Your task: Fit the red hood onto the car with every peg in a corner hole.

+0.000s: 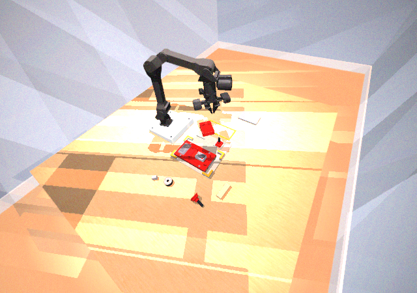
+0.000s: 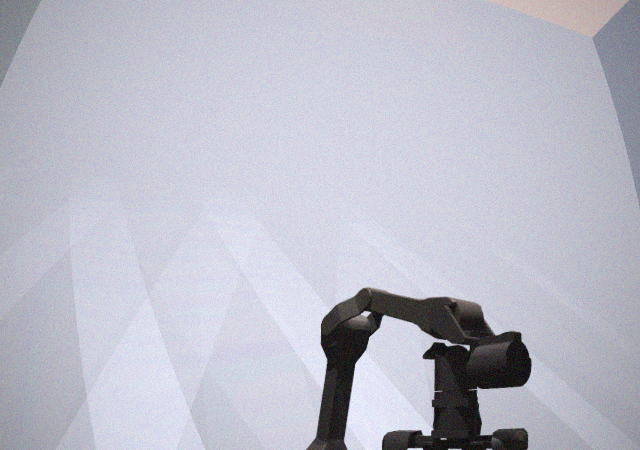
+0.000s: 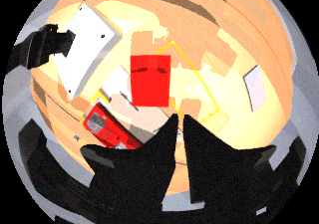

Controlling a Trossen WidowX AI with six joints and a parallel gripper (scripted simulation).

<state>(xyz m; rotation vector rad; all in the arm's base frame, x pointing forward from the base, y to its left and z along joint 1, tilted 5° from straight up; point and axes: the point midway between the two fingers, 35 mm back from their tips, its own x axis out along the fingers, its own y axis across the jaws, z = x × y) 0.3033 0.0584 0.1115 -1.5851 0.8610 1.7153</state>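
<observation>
Now: gripper tip 110 mm above the red hood, 40 mm past it and 20 mm to the left of it. Also, from my gripper tip: white plate 180 mm ahead, 150 mm to the left, 120 mm below; white engine block 220 mm to the right, 100 mm below, 10 mm ahead; beige block 340 mm to the right, 170 mm ahead, 120 mm below.
</observation>
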